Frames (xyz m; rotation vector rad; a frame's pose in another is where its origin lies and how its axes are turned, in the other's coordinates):
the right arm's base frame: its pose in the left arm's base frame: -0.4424 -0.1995 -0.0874 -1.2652 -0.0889 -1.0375
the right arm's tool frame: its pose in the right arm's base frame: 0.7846 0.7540 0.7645 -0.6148 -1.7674 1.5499
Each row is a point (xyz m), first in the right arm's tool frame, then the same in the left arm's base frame.
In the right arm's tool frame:
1: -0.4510 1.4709 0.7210
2: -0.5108 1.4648 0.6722
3: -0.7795 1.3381 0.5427
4: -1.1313 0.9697 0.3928
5: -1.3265 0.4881 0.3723
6: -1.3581 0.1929 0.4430
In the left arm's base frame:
1: -0.4528 -1.0837 -0.2990
2: -0.4203 -1.1302 -0.2464
3: -0.3149 -1.2245 0.0452
4: -0.1144 -1.1877 0.5355
5: 0.0505 -0.9316 0.9570
6: 0.0971 -0.6941 1.1429

